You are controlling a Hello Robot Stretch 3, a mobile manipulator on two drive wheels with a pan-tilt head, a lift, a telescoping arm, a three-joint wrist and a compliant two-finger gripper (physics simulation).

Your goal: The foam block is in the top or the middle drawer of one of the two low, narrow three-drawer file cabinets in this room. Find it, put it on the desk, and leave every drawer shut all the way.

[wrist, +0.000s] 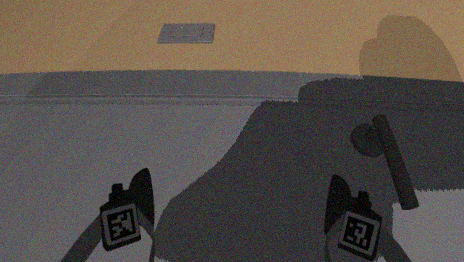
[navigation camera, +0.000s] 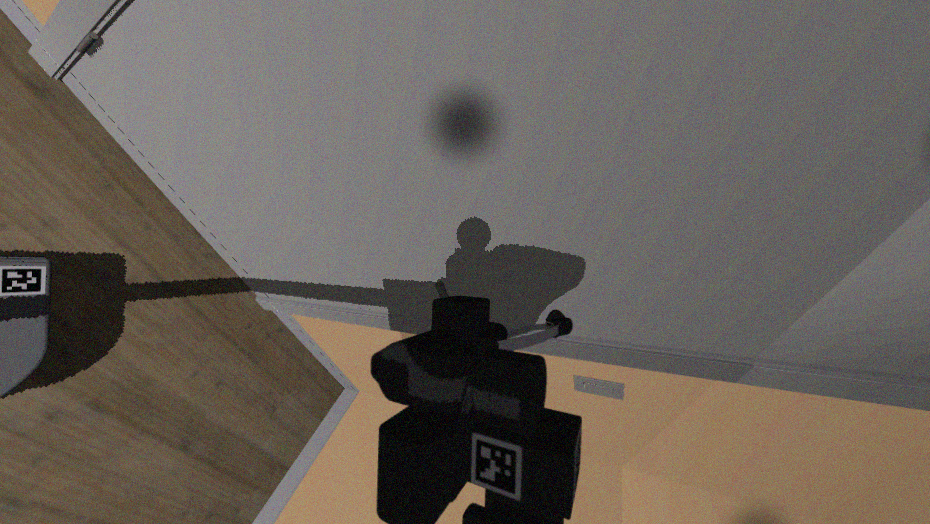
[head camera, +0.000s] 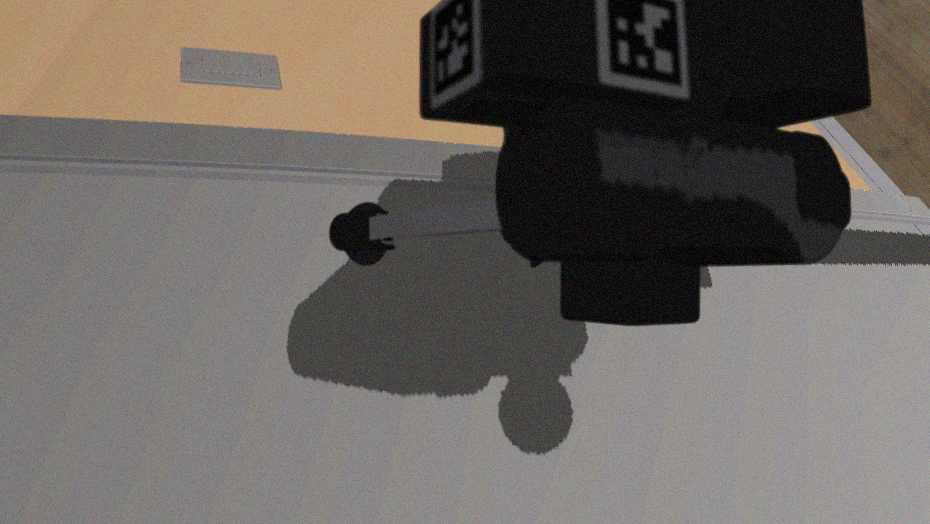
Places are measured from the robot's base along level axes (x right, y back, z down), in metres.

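Where they show: gripper, fingertip midpoint: (navigation camera: 517, 317) (head camera: 443, 237).
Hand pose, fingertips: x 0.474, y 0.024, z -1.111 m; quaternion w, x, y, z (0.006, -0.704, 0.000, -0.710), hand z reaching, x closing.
Observation:
After its pixels a point has its place.
My gripper (wrist: 239, 193) @[x 0.474, y 0.024, z -1.110 m] is open, with no thing between its two widely spread fingers. It is in front of a large grey door-like panel (head camera: 195, 390) @[x 0.537, y -0.082, z -1.273 m] (navigation camera: 325, 130) @[x 0.364, y -0.286, z -0.789 m] (wrist: 60, 150). One black fingertip shows in the head view (head camera: 357, 233) @[x 0.433, y 0.022, z -1.184 m] and in the navigation view (navigation camera: 559, 322) @[x 0.446, y 0.020, z -1.179 m]; the rest of the gripper is largely hidden behind the dark wrist. The foam block, the file cabinets, their drawers and the desk do not show in these views.
A dark bar handle (wrist: 398, 165) stands out from the panel, right of the fingers in the wrist view. An orange wall (head camera: 97, 65) @[x 0.827, y 0.231, z -1.369 m] (navigation camera: 715, 442) @[x 0.939, y 0.364, z -1.487 m] with a grey switch plate (head camera: 231, 67) @[x 0.826, y 0.240, z -1.220 m] (navigation camera: 598, 386) @[x 0.822, y 0.235, z -1.221 m] (wrist: 186, 33) adjoins the panel. Wood floor (navigation camera: 162, 364) @[x 0.409, y 0.281, z -0.001 m] shows beside my base (navigation camera: 19, 351) @[x 0.130, y 0.149, z -0.160 m].

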